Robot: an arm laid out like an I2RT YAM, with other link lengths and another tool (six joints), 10 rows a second.
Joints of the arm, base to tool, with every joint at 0 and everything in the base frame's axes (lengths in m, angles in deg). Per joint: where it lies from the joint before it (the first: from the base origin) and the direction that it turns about. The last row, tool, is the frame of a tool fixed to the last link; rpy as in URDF.
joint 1: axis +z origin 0 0 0.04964
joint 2: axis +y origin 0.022 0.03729 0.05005
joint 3: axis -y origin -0.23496 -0.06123 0
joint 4: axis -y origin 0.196 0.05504 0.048
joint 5: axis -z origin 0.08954 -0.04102 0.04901
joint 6: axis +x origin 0.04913 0 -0.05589
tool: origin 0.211 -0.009 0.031 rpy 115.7 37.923 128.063
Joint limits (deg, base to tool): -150..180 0..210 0..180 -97..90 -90..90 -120..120
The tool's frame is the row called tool.
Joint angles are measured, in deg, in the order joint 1, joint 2, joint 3, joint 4, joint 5, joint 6. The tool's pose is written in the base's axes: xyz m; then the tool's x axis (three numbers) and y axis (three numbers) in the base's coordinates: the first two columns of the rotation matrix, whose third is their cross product. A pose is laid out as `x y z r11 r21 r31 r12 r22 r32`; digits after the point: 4 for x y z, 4 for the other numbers.
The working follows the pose.
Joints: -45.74, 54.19, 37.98, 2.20, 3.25, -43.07
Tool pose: 0.2936 -0.3158 0.2181 -0.4310 0.5304 -0.7301 0.7594 0.6502 0.0240
Where each joint sits with the arm in this pose, in the base's axes (m; each line is computed from the numbers above, not from the rounded line before):
joint 1: 0.0000 0.0000 0.0496
joint 2: 0.0421 0.0103 0.0997
joint 3: -0.0977 0.0660 0.2902
joint 4: 0.0824 -0.0400 0.2816
joint 5: 0.1219 -0.1393 0.3075
joint 6: 0.1437 -0.1657 0.2414
the tool: 0.2936 -0.3158 0.2181

